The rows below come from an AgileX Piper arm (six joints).
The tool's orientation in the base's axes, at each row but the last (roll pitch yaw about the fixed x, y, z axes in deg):
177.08, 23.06, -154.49
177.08, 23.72, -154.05
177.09, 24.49, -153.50
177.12, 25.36, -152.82
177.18, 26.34, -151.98
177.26, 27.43, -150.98
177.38, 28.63, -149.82
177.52, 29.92, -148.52
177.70, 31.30, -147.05
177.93, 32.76, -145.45
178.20, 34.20, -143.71
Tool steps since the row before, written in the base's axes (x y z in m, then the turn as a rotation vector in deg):
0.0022, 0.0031, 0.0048, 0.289, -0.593, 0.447
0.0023, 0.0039, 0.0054, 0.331, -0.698, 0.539
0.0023, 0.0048, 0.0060, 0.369, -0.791, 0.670
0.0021, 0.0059, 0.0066, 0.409, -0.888, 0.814
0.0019, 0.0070, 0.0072, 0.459, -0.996, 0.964
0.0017, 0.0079, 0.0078, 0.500, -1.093, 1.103
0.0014, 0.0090, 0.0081, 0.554, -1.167, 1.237
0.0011, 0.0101, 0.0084, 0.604, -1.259, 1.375
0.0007, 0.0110, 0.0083, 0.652, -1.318, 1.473
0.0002, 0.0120, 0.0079, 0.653, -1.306, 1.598
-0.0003, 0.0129, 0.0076, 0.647, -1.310, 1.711
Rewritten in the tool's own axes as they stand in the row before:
-0.0049, 0.0020, -0.0030, -0.180, -0.638, -0.442
-0.0056, 0.0027, -0.0033, -0.210, -0.746, -0.535
-0.0063, 0.0035, -0.0035, -0.257, -0.840, -0.663
-0.0070, 0.0045, -0.0038, -0.311, -0.938, -0.802
-0.0076, 0.0055, -0.0040, -0.372, -1.050, -0.945
-0.0083, 0.0063, -0.0042, -0.426, -1.148, -1.078
-0.0089, 0.0073, -0.0040, -0.498, -1.234, -1.195
-0.0096, 0.0082, -0.0038, -0.562, -1.333, -1.322
-0.0099, 0.0090, -0.0033, -0.620, -1.405, -1.404
-0.0101, 0.0099, -0.0025, -0.694, -1.393, -1.505
-0.0104, 0.0106, -0.0018, -0.752, -1.389, -1.602

